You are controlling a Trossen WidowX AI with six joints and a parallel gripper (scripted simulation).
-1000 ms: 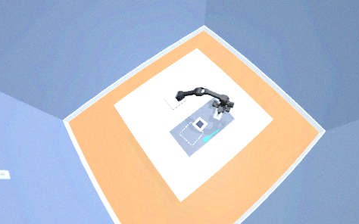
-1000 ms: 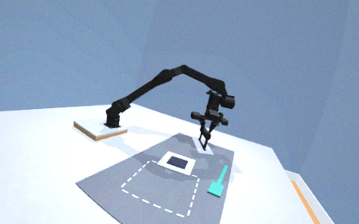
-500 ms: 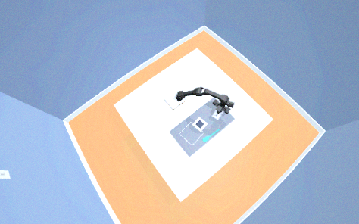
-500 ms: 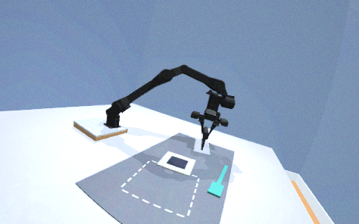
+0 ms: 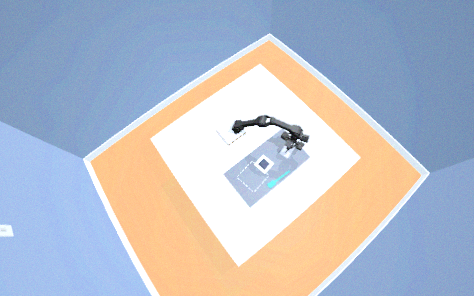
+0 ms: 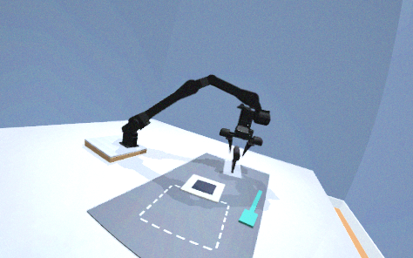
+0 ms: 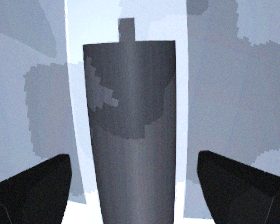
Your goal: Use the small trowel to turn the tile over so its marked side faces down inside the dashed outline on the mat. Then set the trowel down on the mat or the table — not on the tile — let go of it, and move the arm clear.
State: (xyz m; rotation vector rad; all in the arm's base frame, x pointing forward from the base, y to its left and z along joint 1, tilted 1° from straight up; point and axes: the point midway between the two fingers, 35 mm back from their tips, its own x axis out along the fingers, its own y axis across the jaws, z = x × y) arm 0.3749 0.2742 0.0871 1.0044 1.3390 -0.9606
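My gripper tip is 24 cm to the left of the grey mat, 8 cm above it and 2 cm short of it. From my gripper tip the other things lie so: tan tile: 26 cm to the right, 6 cm below; teal trowel: 25 cm to the right, 16 cm ahead, 6 cm below.
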